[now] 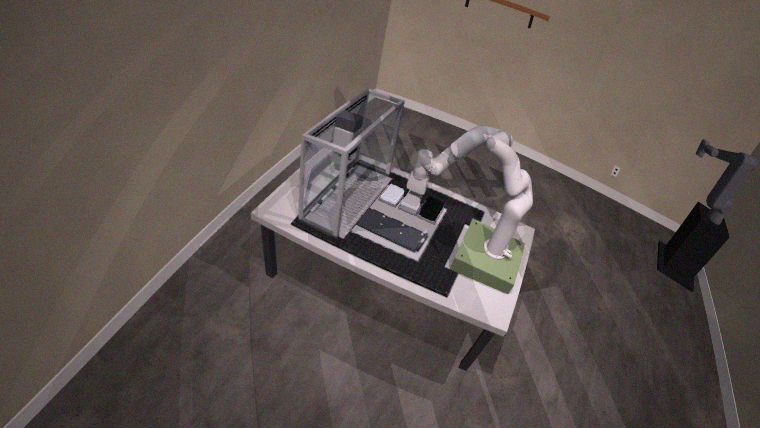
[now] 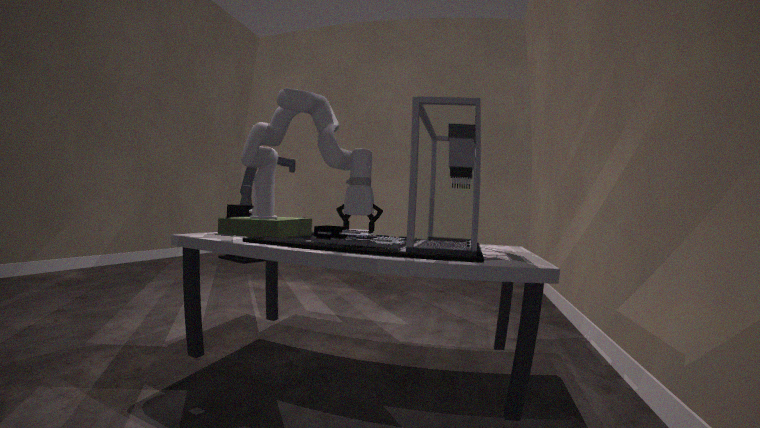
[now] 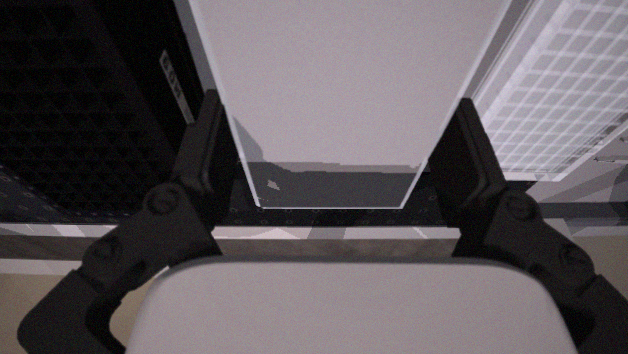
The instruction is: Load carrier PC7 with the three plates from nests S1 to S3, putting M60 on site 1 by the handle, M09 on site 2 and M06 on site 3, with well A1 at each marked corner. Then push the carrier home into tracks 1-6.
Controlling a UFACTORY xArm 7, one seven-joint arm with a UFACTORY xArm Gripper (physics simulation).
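Seen in the pictures: gripper, fingertip midpoint: (image 1: 413,199) (image 3: 336,118); arm's base, link origin: (image 1: 494,249) (image 2: 263,218).
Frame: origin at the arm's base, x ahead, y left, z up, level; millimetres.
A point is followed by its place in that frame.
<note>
Three plates sit in a row of nests behind the dark carrier (image 1: 390,228) {z -51, x 480, y 183 mm}: a white one (image 1: 391,194) {z -37, x 610, y -12 mm} (image 3: 549,101) {z -39, x 599, y -29 mm}, a grey one (image 1: 410,202) {z -15, x 495, y -6 mm} (image 3: 338,66) {z -15, x 492, y -15 mm} in the middle and a black one (image 1: 430,208) {z -10, x 395, y -36 mm} (image 3: 87,101) {z -12, x 412, y -41 mm}. My gripper (image 1: 413,195) {z -24, x 500, y -45 mm} (image 2: 359,226) {z -24, x 500, y -45 mm} (image 3: 336,118) {z -24, x 500, y -45 mm} points straight down over the middle nest. Its fingers press on the two long sides of the grey plate, which lies low in its nest. A small label (image 3: 171,79) {z -28, x 436, y -41 mm} shows between the grey and the black plate; I cannot tell which plate it belongs to. The carrier's sites look bare.
A tall glass-walled frame (image 1: 305,175) {z 215, x 810, y 429 mm} (image 2: 413,160) {z 212, x 734, y -170 mm} with a pipetting head stands at the table's left end, with ribbed tracks on its floor. The arm's green base (image 1: 478,255) {z 5, x 51, y 96 mm} (image 2: 265,226) {z -27, x 131, y -130 mm} sits at the right end. A black perforated board (image 1: 425,268) {z -62, x 224, y 273 mm} covers the table (image 1: 478,303) {z -75, x -73, y 278 mm}.
</note>
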